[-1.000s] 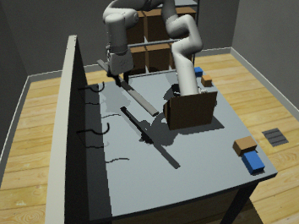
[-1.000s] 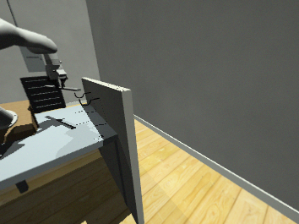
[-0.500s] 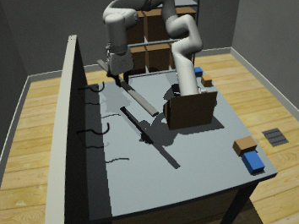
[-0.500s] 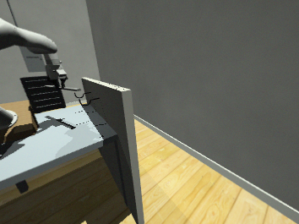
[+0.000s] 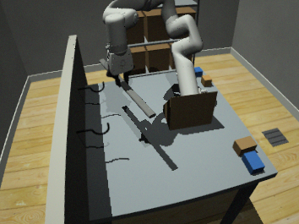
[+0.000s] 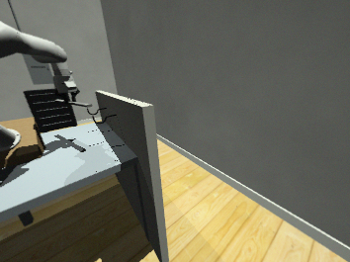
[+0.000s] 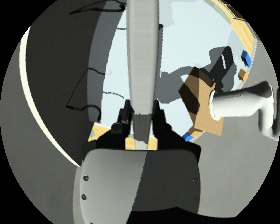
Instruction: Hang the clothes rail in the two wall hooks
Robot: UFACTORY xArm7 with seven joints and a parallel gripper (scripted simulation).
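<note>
Right now my hand is 1 cm above the clothes rail. From my hand the other things lie so: wall panel: 52 cm below, 25 cm ahead, 1 cm to the right; then brown block: 49 cm behind, 31 cm to the left, 27 cm below.
</note>
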